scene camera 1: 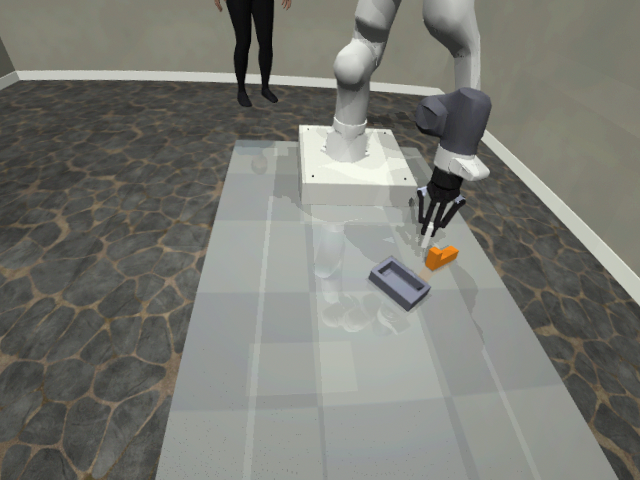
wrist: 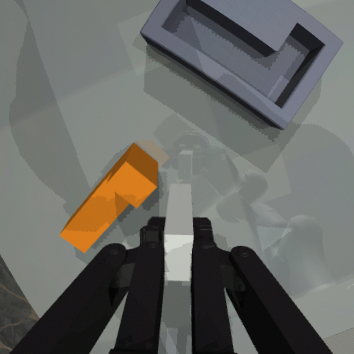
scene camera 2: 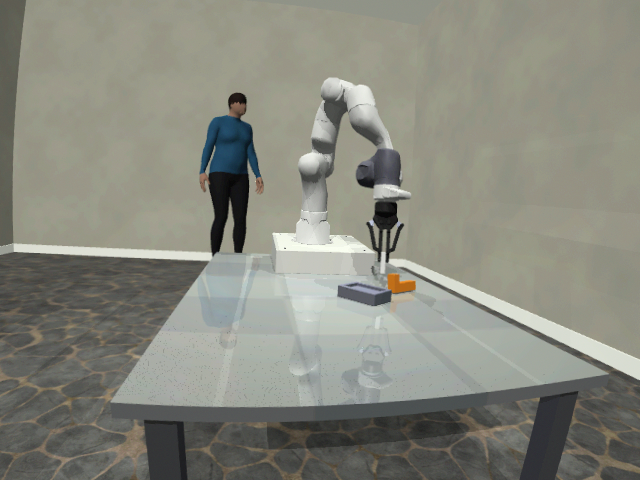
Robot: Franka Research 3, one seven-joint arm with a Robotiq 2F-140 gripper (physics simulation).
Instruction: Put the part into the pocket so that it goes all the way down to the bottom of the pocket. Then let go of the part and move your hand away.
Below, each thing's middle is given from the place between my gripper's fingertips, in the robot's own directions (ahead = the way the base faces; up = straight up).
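Orange L-shaped part (wrist: 132,178): 70 mm to the left of my hand, 30 mm below it. Grey block with pocket (scene camera 1: 403,286), counted from my hand: 80 mm to the right, 110 mm ahead, 40 mm below. Going by their middles, the orange L-shaped part is the nearest to my hand of the things named here.
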